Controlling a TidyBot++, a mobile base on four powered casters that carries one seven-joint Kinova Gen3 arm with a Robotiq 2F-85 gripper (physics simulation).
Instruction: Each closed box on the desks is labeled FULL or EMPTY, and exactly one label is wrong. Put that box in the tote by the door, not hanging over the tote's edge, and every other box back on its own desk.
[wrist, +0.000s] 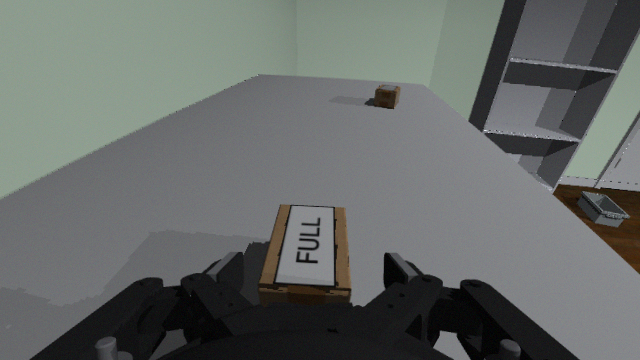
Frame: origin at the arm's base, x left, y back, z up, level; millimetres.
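Seen in the pictures: gripper, fingertip midpoint: (313, 268).
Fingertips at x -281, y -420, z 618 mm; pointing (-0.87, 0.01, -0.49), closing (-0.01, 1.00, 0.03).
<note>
Offsets run from my fingertips to a thing's top centre. Level surfaces: height alone.
A brown box with a white label reading FULL {dz -14, dx -40, dy -4 mm} (307, 245) lies on the grey desk {dz -65 mm} (425, 190), at the lower middle of the wrist view. My gripper (313, 268) is open, with its fingertips to the left and right of this box in the view and apart from it. The gripper body hides the near end of the box. A second brown box {dz -14, dx -666, dy +204 mm} (387, 97) stands at the far end of the desk; its label is too small to read. A grey tote (603, 209) stands on the floor at the right, near a white door (625, 160).
A grey shelf unit (492, 75) stands past the desk's right edge. Pale green walls (150, 50) (365, 40) border the left side and the far end. Brown wooden floor {dz -1015 mm} (575, 194) shows at the right. A shadow lies on the desk left of the near box.
</note>
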